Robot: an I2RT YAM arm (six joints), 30 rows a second.
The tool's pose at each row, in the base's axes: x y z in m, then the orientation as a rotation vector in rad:
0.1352, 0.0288, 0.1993, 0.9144, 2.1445, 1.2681
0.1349, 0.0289, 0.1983, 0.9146, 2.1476, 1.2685
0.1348, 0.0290, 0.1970, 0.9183, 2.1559, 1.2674
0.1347, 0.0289, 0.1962, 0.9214, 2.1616, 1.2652
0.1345, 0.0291, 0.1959, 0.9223, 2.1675, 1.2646
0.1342, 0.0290, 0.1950, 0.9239, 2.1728, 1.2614
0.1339, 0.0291, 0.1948, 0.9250, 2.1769, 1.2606
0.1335, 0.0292, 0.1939, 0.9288, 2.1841, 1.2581
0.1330, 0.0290, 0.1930, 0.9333, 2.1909, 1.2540
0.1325, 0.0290, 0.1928, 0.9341, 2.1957, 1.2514
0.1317, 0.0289, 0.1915, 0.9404, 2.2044, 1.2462
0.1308, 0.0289, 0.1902, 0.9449, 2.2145, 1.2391
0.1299, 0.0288, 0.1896, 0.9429, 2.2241, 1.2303
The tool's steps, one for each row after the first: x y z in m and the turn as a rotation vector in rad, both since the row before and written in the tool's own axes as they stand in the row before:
0.0003, -0.0009, 0.0003, 0.0016, 0.0024, 0.0005
0.0002, -0.0011, 0.0006, 0.0062, 0.0049, 0.0028
0.0000, -0.0008, 0.0002, 0.0050, 0.0025, 0.0018
0.0003, -0.0003, 0.0001, 0.0039, 0.0038, 0.0009
0.0002, -0.0009, 0.0002, 0.0048, 0.0018, 0.0004
0.0003, -0.0002, 0.0000, 0.0030, 0.0024, 0.0008
0.0004, -0.0009, 0.0002, 0.0062, 0.0034, 0.0024
0.0002, -0.0010, 0.0000, 0.0068, 0.0021, 0.0023
0.0003, -0.0003, -0.0002, 0.0041, 0.0019, 0.0000
0.0005, -0.0014, 0.0001, 0.0088, 0.0028, 0.0033
0.0007, -0.0014, 0.0001, 0.0100, 0.0029, 0.0015
0.0006, -0.0009, -0.0003, 0.0088, 0.0022, -0.0037

